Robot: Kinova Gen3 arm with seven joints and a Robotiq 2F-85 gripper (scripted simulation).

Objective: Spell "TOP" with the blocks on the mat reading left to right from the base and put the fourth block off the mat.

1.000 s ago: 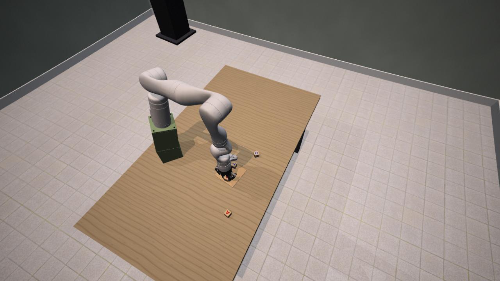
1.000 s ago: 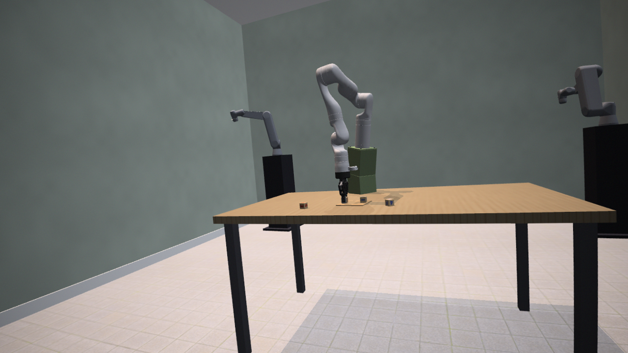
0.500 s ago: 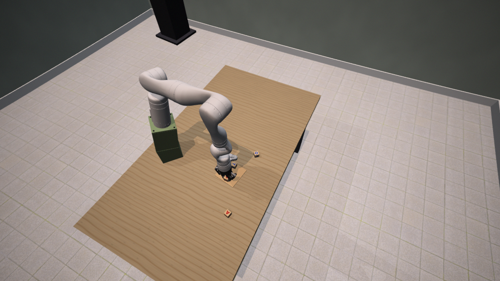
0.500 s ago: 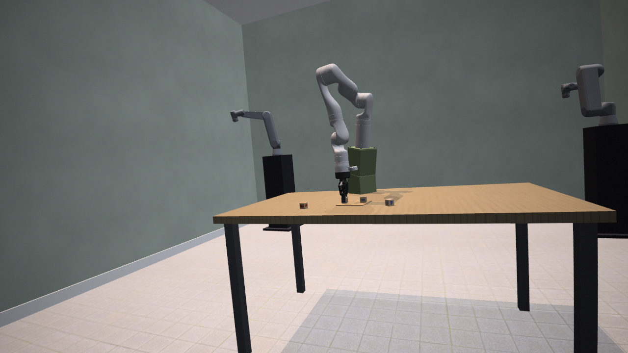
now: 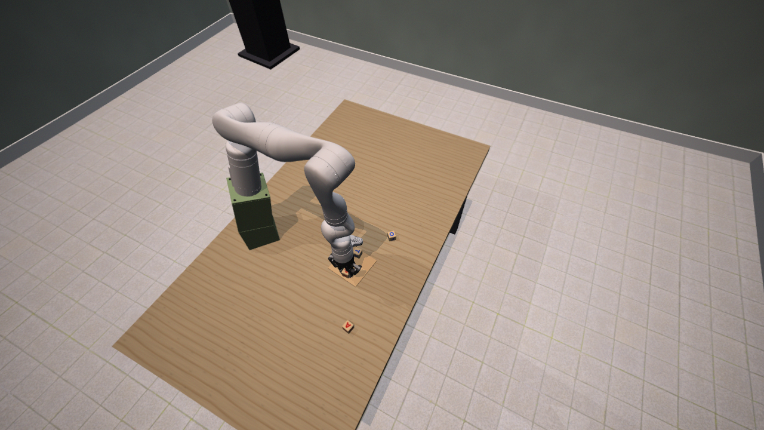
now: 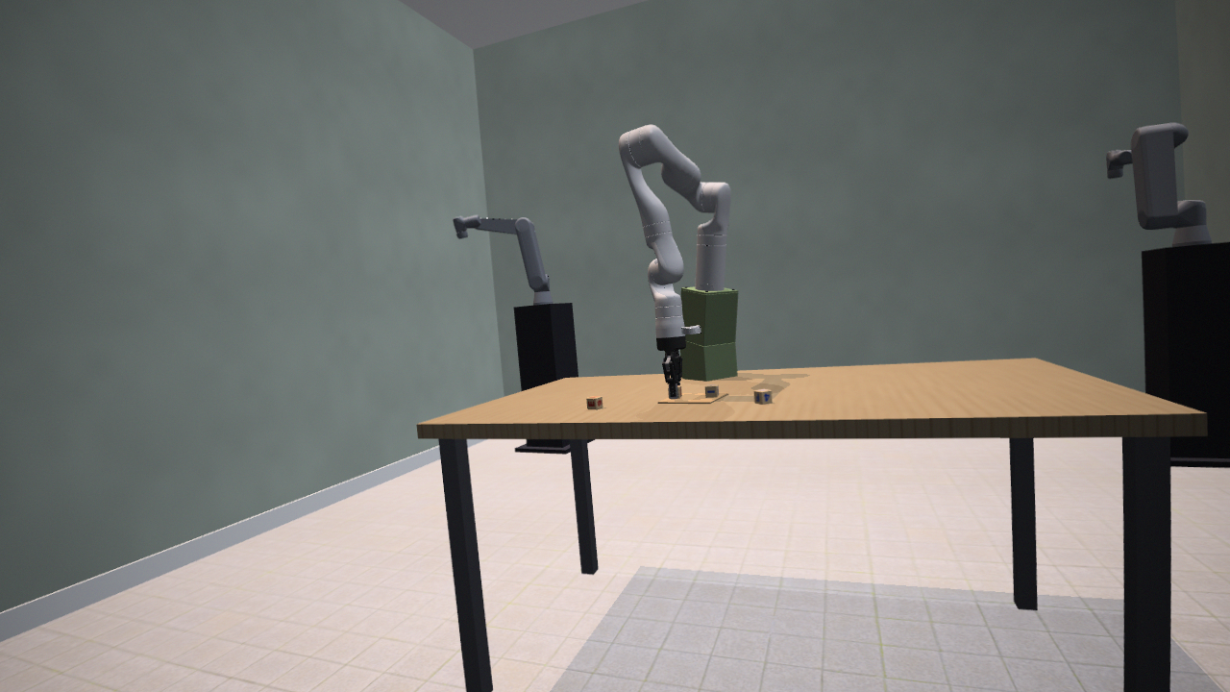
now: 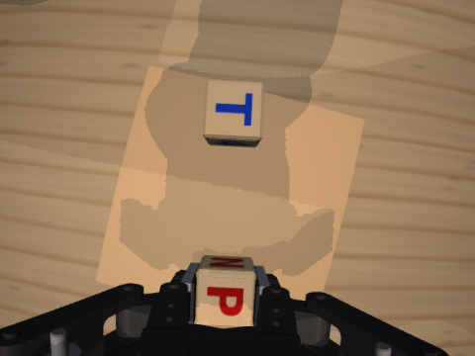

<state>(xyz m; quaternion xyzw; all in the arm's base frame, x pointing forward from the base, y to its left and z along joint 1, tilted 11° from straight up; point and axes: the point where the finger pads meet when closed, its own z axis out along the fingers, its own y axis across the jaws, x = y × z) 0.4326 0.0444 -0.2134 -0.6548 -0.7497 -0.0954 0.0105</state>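
Right now the tan mat is 1 cm behind my hand, 5 cm to the left of it and 2 cm below it.
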